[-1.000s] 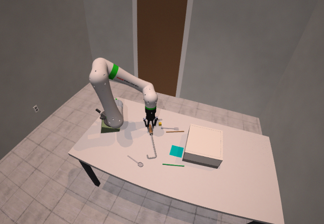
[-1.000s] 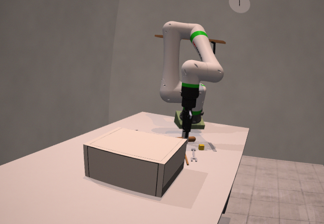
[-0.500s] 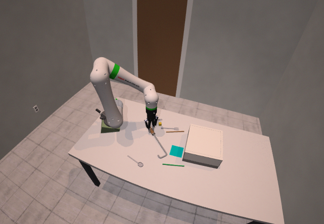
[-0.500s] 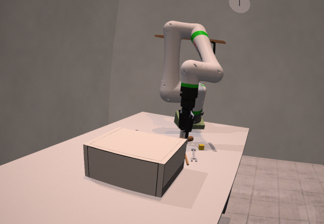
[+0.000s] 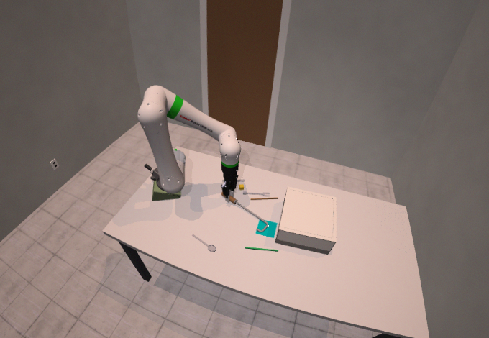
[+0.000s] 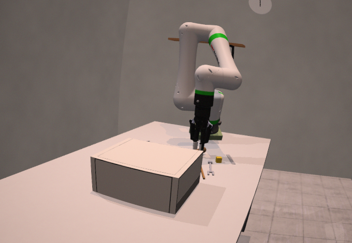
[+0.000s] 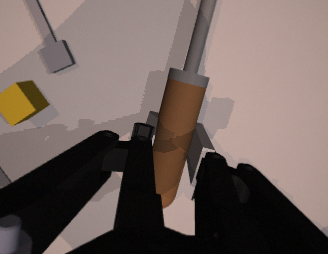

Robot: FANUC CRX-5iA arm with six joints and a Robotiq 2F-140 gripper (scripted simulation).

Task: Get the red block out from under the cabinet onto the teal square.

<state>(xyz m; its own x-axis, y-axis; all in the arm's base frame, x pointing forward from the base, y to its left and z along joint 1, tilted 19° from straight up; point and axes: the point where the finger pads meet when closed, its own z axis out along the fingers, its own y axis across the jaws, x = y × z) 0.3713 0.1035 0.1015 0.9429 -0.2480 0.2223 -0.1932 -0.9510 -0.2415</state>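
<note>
Right now the teal square is 290 mm ahead of my hand, 80 mm to the right of it and 40 mm below it. Also, from my hand: yellow cube (120 mm to the left, 30 mm below, 20 mm ahead); then hook tool (110 mm ahead, 60 mm to the right, 20 mm below); then flat grey bar (160 mm to the left, 60 mm behind, 40 mm below).
</note>
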